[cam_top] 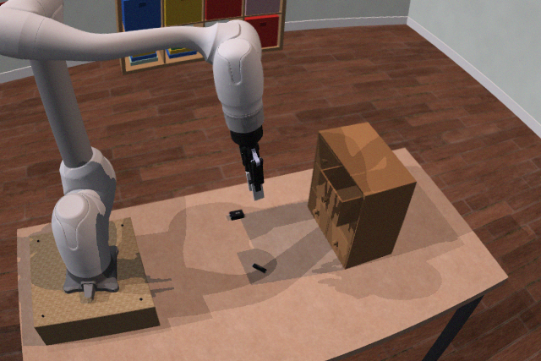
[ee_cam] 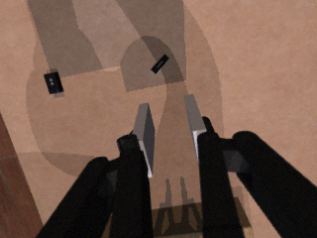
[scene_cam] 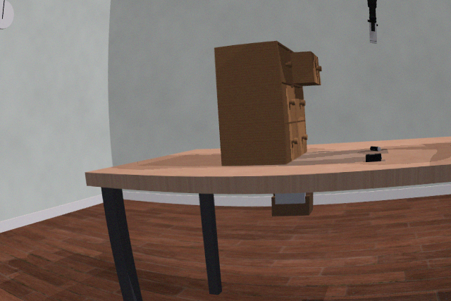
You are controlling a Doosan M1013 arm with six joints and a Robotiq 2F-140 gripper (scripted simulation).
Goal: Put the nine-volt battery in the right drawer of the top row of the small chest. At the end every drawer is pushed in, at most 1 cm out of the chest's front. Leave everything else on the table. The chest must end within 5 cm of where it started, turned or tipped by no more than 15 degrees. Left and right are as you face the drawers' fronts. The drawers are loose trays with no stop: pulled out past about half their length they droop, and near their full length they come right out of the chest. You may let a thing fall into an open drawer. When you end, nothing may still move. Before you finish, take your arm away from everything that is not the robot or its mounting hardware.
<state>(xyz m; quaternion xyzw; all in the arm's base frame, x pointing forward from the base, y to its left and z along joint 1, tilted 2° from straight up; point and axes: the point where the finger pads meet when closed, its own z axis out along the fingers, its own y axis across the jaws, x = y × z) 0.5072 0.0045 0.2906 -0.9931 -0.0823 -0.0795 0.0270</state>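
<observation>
Now: the nine-volt battery 1 cm behind my hand, 27 cm to the left of it and 39 cm below it. Also, from my hand: black cylinder: 3 cm ahead, 2 cm to the left, 39 cm below.
</observation>
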